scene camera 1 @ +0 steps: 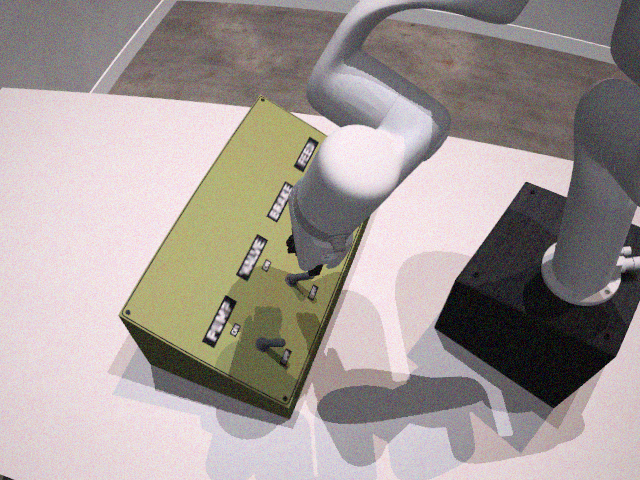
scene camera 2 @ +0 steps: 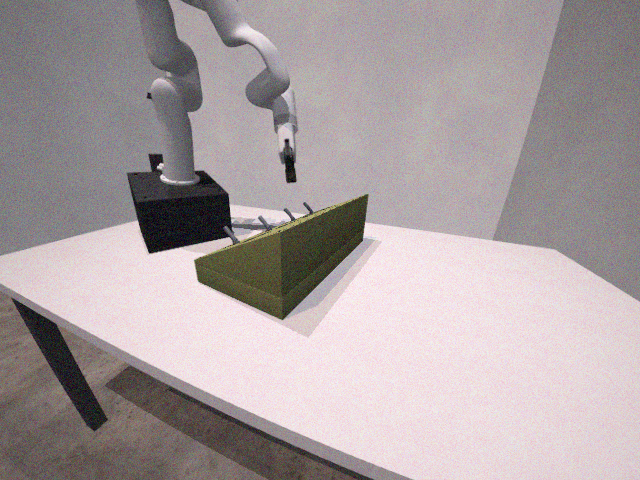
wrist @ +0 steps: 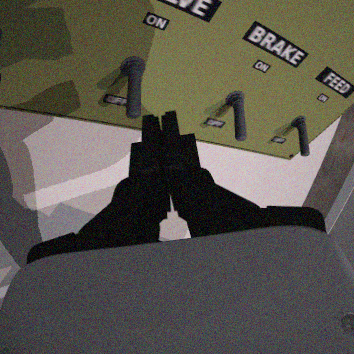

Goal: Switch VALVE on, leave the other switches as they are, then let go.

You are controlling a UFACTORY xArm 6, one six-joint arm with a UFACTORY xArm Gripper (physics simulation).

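Frame: origin at the arm's base, x ahead, y left, z up, level; centimetres.
Seen in the pictures: gripper, between the fingertips: (scene camera 1: 297,246) (scene camera 2: 291,182) (wrist: 164,135); arm's base, origin of its link: (scene camera 1: 580,272) (scene camera 2: 180,179).
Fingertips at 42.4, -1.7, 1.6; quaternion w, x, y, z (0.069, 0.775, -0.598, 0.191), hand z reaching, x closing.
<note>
Offsets run from my fingertips to a thing's middle, as dx, dy, dz. "spot": to the spot under its first point. Level surfaces: height alone.
The olive switch panel {+6.3, -9.8, -14.9} (scene camera 1: 206,222) (scene camera 2: 325,248) (wrist: 200,100) has a sloped face. The VALVE lever {-0.4, -1.4, -10.0} (scene camera 1: 298,279) (scene camera 2: 289,214) (wrist: 133,90) leans to its OFF label, away from its ON label {spot: +5.2, -3.2, -10.0} (scene camera 1: 266,265) (wrist: 156,21). The PUMP lever {+3.3, +10.0, -10.0} (scene camera 1: 271,343) (scene camera 2: 308,208), BRAKE lever {-4.0, -12.9, -10.0} (scene camera 2: 264,223) (wrist: 239,117) and FEED lever {-7.7, -24.3, -10.0} (scene camera 2: 231,235) (wrist: 302,137) also lean to the OFF side. My gripper (scene camera 2: 291,180) (wrist: 164,135) is shut and empty. It hangs above the levers, apart from them; in the wrist view its tips show just right of the VALVE lever's end. In scene camera 1 the arm hides the fingertips.
The panel stands on a white table {dz -21.2} (scene camera 1: 67,206) (scene camera 2: 439,335). The black base block (scene camera 1: 496,310) (scene camera 2: 180,217) stands on the lever side of the panel. The arm (scene camera 1: 356,170) (scene camera 2: 284,113) reaches over the panel and hides the BRAKE and FEED levers in scene camera 1.
</note>
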